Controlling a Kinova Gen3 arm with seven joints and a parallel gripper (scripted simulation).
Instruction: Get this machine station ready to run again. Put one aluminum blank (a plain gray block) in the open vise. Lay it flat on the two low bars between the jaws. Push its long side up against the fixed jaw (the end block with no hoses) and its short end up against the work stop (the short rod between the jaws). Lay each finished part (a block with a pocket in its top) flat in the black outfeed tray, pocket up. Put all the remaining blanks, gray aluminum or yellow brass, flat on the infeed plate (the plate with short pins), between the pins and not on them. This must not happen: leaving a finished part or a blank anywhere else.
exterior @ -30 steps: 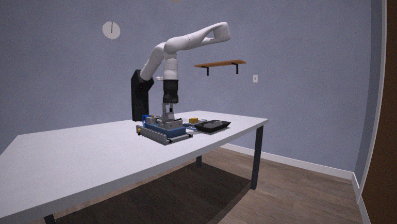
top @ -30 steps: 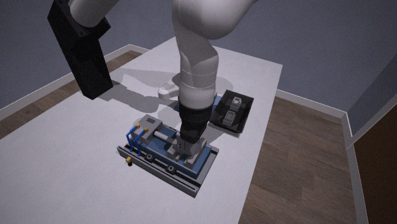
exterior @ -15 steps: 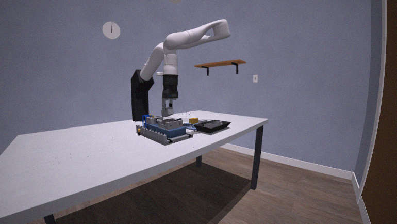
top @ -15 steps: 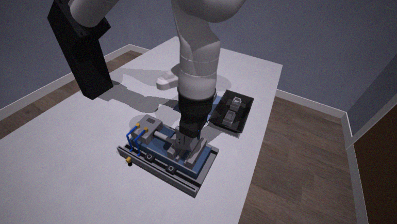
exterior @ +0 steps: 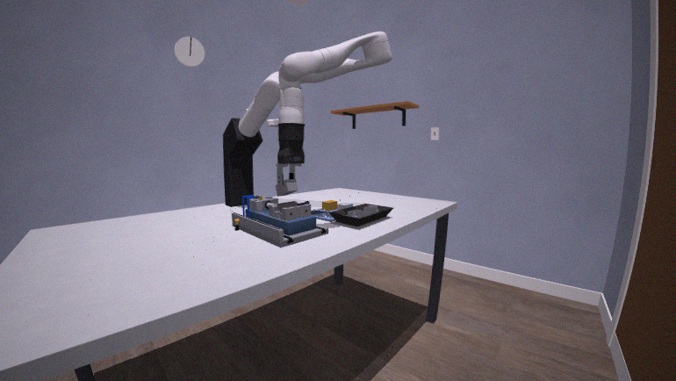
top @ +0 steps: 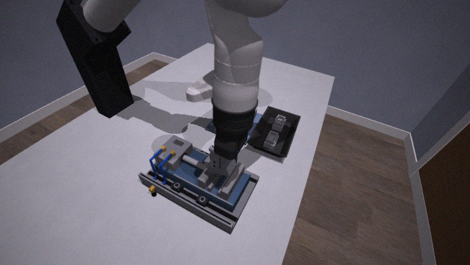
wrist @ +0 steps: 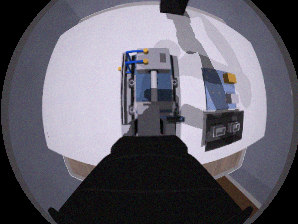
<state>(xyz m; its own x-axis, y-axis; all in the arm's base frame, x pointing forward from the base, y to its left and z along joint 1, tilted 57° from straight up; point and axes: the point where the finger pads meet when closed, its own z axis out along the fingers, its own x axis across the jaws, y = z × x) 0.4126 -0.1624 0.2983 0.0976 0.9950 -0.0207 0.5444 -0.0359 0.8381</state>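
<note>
Right now my hand is 3 cm short of the fixed jaw, 1 cm to the right of it and 10 cm above it. Also, from my hand: black outfeed tray 11 cm ahead, 30 cm to the left, 17 cm below; then vise 7 cm behind, 2 cm to the left, 14 cm below; then gray aluminum blank 3 cm below.
</note>
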